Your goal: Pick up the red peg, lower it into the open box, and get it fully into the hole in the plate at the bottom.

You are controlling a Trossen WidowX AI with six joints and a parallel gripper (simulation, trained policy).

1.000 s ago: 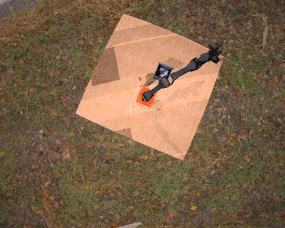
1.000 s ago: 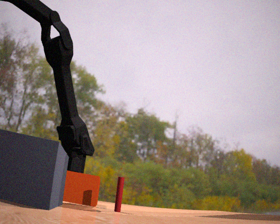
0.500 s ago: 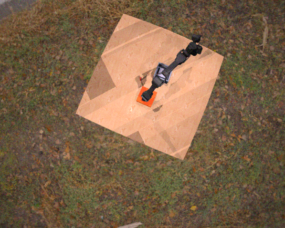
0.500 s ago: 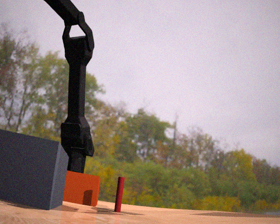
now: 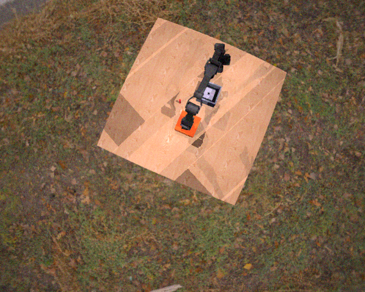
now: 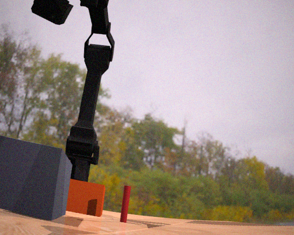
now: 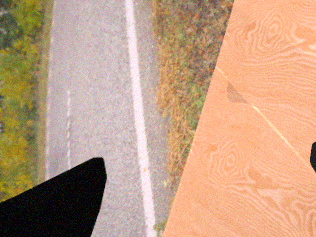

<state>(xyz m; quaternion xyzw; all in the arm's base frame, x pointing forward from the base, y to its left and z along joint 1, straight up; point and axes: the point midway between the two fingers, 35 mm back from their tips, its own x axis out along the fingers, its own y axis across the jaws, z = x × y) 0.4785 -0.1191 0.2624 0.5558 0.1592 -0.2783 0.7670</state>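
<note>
My gripper tip is now 320 mm past the red peg, 280 mm above it and 220 mm to the right of it. Also, from my gripper tip: dark box 300 mm below, 200 mm behind, 10 mm to the left; pale plate 280 mm below, 200 mm behind, 10 mm to the left.
</note>
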